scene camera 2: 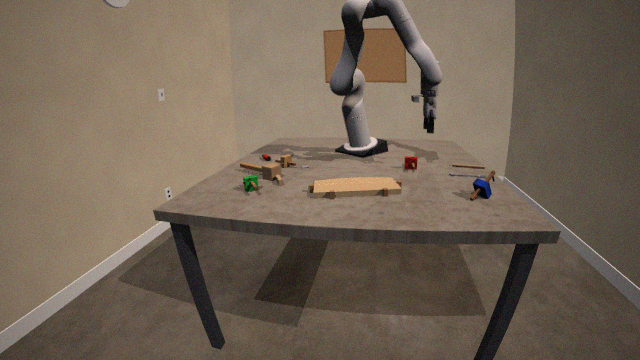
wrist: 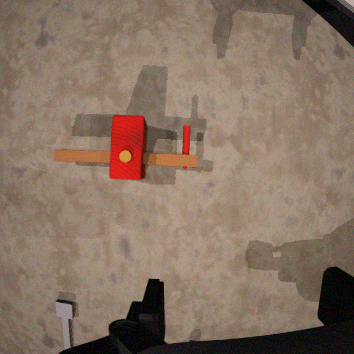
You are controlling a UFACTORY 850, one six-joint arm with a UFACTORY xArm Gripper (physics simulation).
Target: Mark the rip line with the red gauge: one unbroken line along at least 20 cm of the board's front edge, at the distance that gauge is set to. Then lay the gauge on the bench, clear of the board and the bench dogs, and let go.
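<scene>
The red gauge [scene camera 2: 410,162] [wrist: 127,132] rests on the bench behind the board's right end. In the wrist view its red block has a brass screw, and its wooden beam runs left to right with a thin red rod near the right end. My gripper [scene camera 2: 430,131] [wrist: 246,301] is open and empty, pointing down high above the bench behind and to the right of the gauge in the scene view. The pale board [scene camera 2: 356,185] lies between small brown bench dogs [scene camera 2: 332,194] [scene camera 2: 385,192]. The board's front edge is too small to show whether it bears a line.
On the bench [scene camera 2: 350,215], a green gauge [scene camera 2: 250,183], mallet [scene camera 2: 271,171], small wooden tool [scene camera 2: 286,161] and red-and-black object [scene camera 2: 266,157] lie left. A blue gauge [scene camera 2: 482,188], grey wrench [scene camera 2: 465,175] [wrist: 65,308] and wooden rod [scene camera 2: 468,166] lie right.
</scene>
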